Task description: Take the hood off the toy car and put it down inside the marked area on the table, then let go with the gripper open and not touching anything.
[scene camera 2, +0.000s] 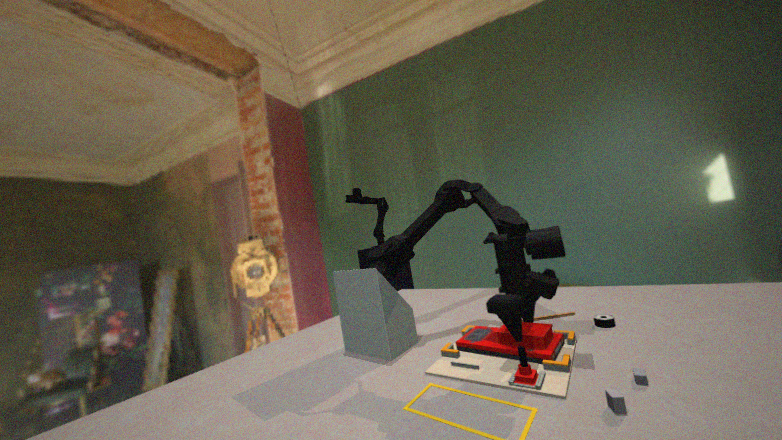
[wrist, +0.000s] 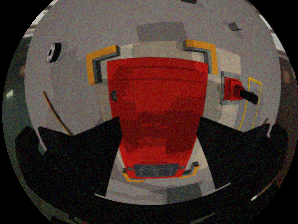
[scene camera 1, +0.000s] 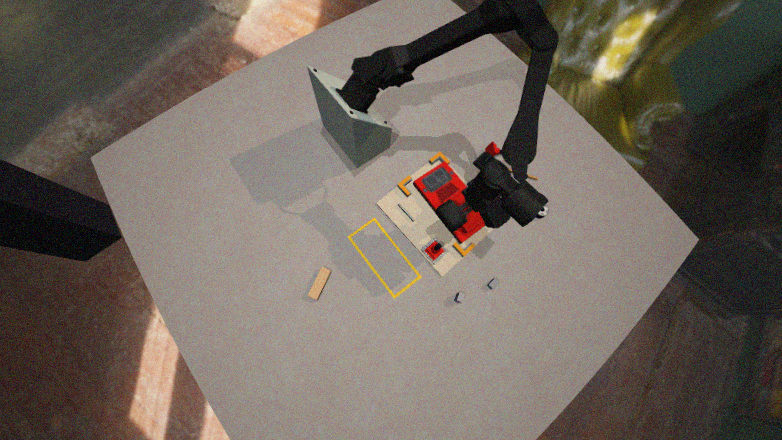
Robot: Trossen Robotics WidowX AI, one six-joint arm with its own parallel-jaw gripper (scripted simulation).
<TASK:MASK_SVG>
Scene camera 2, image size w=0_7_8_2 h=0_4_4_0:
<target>gripper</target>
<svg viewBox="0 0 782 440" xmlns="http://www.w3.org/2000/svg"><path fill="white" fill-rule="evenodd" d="M526 260L512 264L498 264L499 268L495 269L496 274L499 274L501 283L498 291L505 295L494 295L486 302L487 312L496 314L517 342L522 342L522 318L524 322L534 323L536 301L541 296L546 299L552 299L559 284L559 278L556 277L554 271L547 269L542 274L540 272L531 271L530 264L526 264Z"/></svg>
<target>red hood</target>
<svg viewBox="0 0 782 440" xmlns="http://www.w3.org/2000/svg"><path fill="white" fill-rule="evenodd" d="M495 331L499 344L523 346L524 348L546 349L554 338L552 324L522 322L522 342L517 342L504 324Z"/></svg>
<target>red toy car body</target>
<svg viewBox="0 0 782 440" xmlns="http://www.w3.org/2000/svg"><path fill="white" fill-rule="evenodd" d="M564 334L553 333L554 338L546 349L524 348L527 362L543 364L543 360L555 361L564 344ZM456 342L457 350L504 359L519 360L520 357L518 346L498 343L498 336L495 334L495 331L499 329L497 327L475 326Z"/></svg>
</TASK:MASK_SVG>
